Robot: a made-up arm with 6 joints. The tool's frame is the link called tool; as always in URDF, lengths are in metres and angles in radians. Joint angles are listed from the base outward. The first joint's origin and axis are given. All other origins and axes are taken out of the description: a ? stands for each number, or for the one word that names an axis. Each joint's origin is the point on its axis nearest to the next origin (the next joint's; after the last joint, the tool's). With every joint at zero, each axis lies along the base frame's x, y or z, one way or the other. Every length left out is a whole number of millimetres.
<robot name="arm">
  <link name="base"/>
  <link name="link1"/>
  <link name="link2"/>
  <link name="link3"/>
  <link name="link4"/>
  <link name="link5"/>
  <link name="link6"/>
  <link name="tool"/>
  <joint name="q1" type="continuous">
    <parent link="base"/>
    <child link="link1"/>
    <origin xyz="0 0.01 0.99" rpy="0 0 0"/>
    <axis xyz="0 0 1"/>
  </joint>
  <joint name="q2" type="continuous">
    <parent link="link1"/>
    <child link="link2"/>
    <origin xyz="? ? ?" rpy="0 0 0"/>
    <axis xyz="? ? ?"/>
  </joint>
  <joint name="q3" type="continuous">
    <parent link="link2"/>
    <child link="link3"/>
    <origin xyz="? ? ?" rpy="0 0 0"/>
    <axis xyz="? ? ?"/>
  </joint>
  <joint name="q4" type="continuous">
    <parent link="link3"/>
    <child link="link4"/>
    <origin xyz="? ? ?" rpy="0 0 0"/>
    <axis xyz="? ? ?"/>
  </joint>
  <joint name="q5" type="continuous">
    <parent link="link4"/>
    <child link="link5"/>
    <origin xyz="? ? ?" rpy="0 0 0"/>
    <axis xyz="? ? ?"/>
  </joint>
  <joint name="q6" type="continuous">
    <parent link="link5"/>
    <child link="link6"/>
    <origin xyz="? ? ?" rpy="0 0 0"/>
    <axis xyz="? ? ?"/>
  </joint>
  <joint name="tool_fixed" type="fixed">
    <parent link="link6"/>
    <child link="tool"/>
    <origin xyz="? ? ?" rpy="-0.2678 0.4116 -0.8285"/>
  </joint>
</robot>
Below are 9 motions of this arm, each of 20 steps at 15 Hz.
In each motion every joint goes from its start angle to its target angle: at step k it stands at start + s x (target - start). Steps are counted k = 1, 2, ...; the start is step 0. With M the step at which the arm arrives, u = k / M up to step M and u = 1 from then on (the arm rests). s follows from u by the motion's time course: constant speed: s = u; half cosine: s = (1 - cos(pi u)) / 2; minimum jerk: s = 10 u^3 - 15 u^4 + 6 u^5.
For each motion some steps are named. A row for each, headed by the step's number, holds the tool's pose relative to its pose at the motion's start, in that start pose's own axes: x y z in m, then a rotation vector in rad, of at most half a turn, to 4 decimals.
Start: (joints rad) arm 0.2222 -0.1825 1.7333 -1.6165 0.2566 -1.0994
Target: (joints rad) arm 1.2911 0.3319 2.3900 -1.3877 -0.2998 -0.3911
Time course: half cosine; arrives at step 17
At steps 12, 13, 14, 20:
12: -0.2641 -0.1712 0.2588 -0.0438 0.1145 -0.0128
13: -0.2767 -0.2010 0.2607 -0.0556 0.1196 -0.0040
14: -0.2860 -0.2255 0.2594 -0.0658 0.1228 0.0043
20: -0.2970 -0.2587 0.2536 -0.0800 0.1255 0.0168

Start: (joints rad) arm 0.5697 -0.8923 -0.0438 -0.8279 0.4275 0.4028
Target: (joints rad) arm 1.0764 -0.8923 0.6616 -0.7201 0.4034 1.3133
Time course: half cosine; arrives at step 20
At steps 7, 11, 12, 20:
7: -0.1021 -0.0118 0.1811 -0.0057 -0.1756 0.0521
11: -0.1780 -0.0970 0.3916 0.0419 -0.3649 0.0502
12: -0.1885 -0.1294 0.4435 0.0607 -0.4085 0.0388
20: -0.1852 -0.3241 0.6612 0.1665 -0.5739 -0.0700

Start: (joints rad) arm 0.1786 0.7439 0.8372 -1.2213 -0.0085 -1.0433
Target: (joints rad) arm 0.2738 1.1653 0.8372 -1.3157 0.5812 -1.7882
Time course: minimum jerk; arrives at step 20
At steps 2, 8, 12, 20:
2: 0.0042 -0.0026 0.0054 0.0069 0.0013 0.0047
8: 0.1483 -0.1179 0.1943 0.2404 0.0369 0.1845
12: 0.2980 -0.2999 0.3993 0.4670 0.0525 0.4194
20: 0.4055 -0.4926 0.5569 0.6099 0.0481 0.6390

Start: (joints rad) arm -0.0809 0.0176 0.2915 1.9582 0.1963 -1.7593
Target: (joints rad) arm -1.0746 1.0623 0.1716 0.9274 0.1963 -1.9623
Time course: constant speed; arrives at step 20
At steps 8, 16, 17, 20:
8: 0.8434 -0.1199 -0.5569 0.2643 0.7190 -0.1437
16: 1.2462 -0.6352 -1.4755 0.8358 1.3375 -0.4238
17: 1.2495 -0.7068 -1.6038 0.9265 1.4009 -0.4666
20: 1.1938 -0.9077 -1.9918 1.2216 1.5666 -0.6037

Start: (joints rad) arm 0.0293 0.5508 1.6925 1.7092 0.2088 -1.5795
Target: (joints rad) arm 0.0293 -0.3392 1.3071 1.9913 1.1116 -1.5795
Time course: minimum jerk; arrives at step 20
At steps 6, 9, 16, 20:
6: -0.1169 -0.0733 0.1933 -0.0519 -0.1221 0.0951
9: -0.3273 -0.2087 0.4410 -0.1498 -0.2989 0.2201
16: -0.8938 -0.5876 0.7773 -0.4423 -0.6415 0.4209
20: -0.9602 -0.6331 0.7951 -0.4796 -0.6733 0.4366

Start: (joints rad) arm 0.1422 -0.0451 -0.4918 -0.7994 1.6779 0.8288
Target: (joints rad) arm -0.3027 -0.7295 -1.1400 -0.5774 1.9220 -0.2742
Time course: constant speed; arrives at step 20
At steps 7, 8, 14, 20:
7: 0.2052 -0.2236 0.0816 0.3344 0.0870 0.0689
8: 0.2278 -0.2595 0.0895 0.3811 0.0950 0.0842
14: 0.3285 -0.4866 0.1146 0.6490 0.1232 0.2059
20: 0.3732 -0.7190 0.0976 0.8846 0.1239 0.3785

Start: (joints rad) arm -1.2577 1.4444 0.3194 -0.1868 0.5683 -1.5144
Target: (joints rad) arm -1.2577 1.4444 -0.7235 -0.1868 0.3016 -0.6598
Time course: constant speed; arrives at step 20
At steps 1, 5, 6, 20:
1: 0.0277 -0.0555 0.0046 -0.0015 -0.0171 -0.0790
5: 0.1102 -0.2907 0.0090 -0.0237 -0.0638 -0.3972
6: 0.1233 -0.3519 0.0066 -0.0331 -0.0697 -0.4769
20: -0.0250 -1.1825 -0.1686 -0.3023 0.1220 -1.5376

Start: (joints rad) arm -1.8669 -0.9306 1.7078 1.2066 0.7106 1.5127
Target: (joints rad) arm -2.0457 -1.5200 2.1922 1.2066 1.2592 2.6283
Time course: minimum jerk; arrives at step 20
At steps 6, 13, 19, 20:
6: 0.2540 -0.0568 -0.1678 -0.1882 -0.0663 -0.2998
13: 0.9705 -0.6345 -0.7249 -1.0978 -0.1699 -1.2890
19: 1.1124 -0.9586 -0.8966 -1.5394 -0.1250 -1.5960
20: 1.1129 -0.9603 -0.8974 -1.5417 -0.1246 -1.5974

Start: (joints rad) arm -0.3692 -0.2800 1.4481 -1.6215 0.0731 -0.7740
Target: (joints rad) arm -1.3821 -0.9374 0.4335 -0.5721 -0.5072 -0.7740
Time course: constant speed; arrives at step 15
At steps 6, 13, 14, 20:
6: 0.1392 -0.1306 -0.1881 -0.4330 -0.3904 -0.6611
13: 0.1638 -0.4610 -0.3023 -0.7021 -0.9752 -1.4658
14: 0.1495 -0.5138 -0.3106 -0.7140 -1.0750 -1.5766
20: 0.1307 -0.5664 -0.3178 -0.7181 -1.1795 -1.6848

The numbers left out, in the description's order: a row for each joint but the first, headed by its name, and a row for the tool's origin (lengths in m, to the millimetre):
q2: xyz 0.19 -0.01 0, axis 0 1 0
q3: xyz -0.01 0 1.04, axis 0 -1 0
q4: xyz 0.92 0 0.26, axis -1 0 0
q5: xyz 0 -0.05 -0.02, axis 0 -1 0
q6: xyz 0.2 0 -0.01, axis -1 0 0
tool: xyz 0 0.02 -0.01

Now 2 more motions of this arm.
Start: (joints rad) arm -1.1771 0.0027 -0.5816 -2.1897 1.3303 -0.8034
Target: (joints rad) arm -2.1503 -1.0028 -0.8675 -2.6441 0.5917 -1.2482
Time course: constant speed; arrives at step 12
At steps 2, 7, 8, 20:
2: -0.1074 0.1627 0.0872 0.2428 0.2071 0.0230
7: -0.3905 0.3647 0.3729 0.7326 0.8136 0.1953
8: -0.4434 0.3705 0.4312 0.8026 0.9482 0.2446
20: -0.6175 0.2984 0.6341 0.9531 1.5188 0.4651

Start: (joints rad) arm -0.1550 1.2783 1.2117 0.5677 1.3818 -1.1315
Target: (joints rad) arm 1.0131 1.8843 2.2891 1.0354 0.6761 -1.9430
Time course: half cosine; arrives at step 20
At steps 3, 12, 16, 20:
3: 0.0394 0.1152 -0.0717 0.0174 0.0603 0.0596
12: -0.1936 1.4583 -0.6965 0.1394 0.6371 0.6182
16: -0.6037 1.9016 -0.8113 0.1831 0.8306 0.8058
20: -0.7916 2.0313 -0.8282 0.2038 0.8990 0.8726

